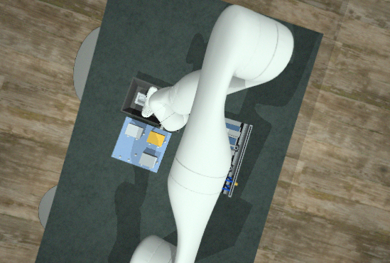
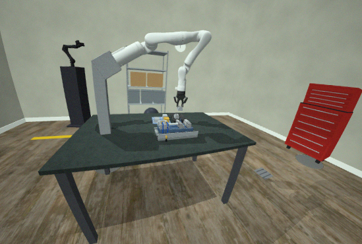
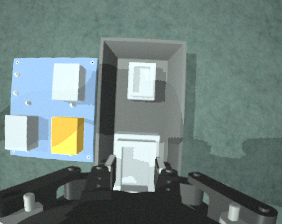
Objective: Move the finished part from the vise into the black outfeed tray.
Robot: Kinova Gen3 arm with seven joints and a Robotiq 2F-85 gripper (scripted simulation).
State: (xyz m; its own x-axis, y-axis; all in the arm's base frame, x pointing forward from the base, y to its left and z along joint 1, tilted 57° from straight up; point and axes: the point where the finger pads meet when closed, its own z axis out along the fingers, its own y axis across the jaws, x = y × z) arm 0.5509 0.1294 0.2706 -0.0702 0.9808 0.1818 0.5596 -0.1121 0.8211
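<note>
Right now my hand is 120 mm past the orange block, 10 mm to the left of it and 140 mm above it. From my hand the other things lie so: light blue fixture plate: 170 mm behind, 30 mm to the left, 160 mm below; then vise: 60 mm behind, 250 mm to the right, 130 mm below.
</note>
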